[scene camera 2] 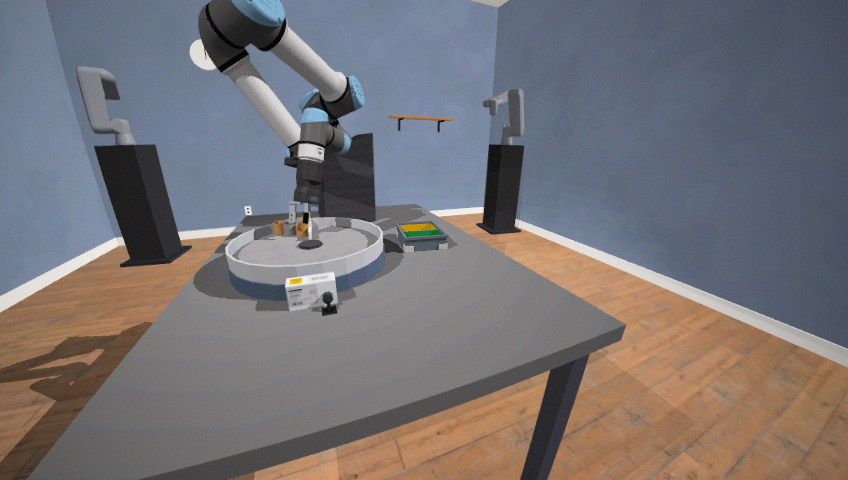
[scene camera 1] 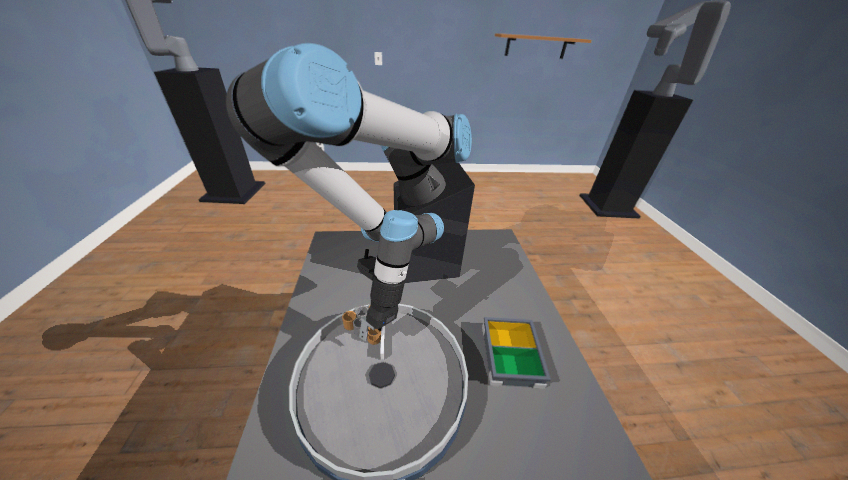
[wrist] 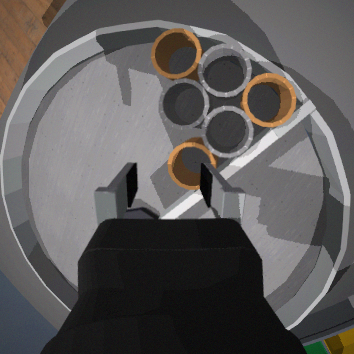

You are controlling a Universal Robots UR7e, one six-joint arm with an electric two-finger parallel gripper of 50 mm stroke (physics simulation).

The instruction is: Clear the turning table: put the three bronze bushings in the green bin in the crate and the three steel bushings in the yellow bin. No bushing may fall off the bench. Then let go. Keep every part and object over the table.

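Frame: origin at the arm's base, x ahead, y left, z up, level; centimetres.
Where they show: gripper, between the fingertips: (scene camera 2: 299,223) (scene camera 1: 371,333) (wrist: 168,175); arm's base, origin of its link: (scene camera 1: 423,190).
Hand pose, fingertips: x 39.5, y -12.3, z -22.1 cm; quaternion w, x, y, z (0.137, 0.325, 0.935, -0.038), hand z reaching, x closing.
Each offset is from my fingertips to the top centre of the thing. "spot": to the spot under its first point.
My gripper (scene camera 1: 373,333) (scene camera 2: 299,218) (wrist: 168,175) is open and empty, fingers down over the turning table (scene camera 1: 293,392) (scene camera 2: 267,273). In the wrist view the near bronze bushing @[dx -1.7, dy +0.4, dz -0.8 cm] (wrist: 181,176) shows partly between the fingertips, its right rim behind the right finger. The second bronze bushing @[dx -5.9, dy -7.2, dz -0.8 cm] (wrist: 166,46) is by the rim, the third @[dx -9.3, dy -0.3, dz -0.8 cm] (wrist: 287,102) beside the white bar. Three steel bushings @[dx -7.9, dy -3.9, dz -0.8 cm] (wrist: 201,71) @[dx -4.1, dy -3.8, dz -0.8 cm] (wrist: 163,107) @[dx -5.5, dy -0.2, dz -0.8 cm] (wrist: 249,132) stand among them. All six are upright and close together. The green bin (scene camera 1: 517,361) (scene camera 2: 421,233) and yellow bin (scene camera 1: 511,334) (scene camera 2: 418,226) look empty.
The white bar @[spot: dx +2.0, dy +3.2, dz -1.7 cm] (scene camera 1: 382,344) (wrist: 270,142) runs from the dark hub @[dx +8.9, dy +3.8, dz -3.8 cm] (scene camera 1: 380,374) (scene camera 2: 309,243) to the raised rim. The crate @[spot: dx +7.9, dy +38.4, dz -5.2 cm] (scene camera 1: 517,378) stands right of the turning table in the scene views. A white box @[spot: dx +34.1, dy +6.3, dz -6.2 cm] (scene camera 2: 311,292) and a small black object @[spot: dx +36.5, dy +9.5, dz -7.7 cm] (scene camera 2: 327,302) stand before the turning table.
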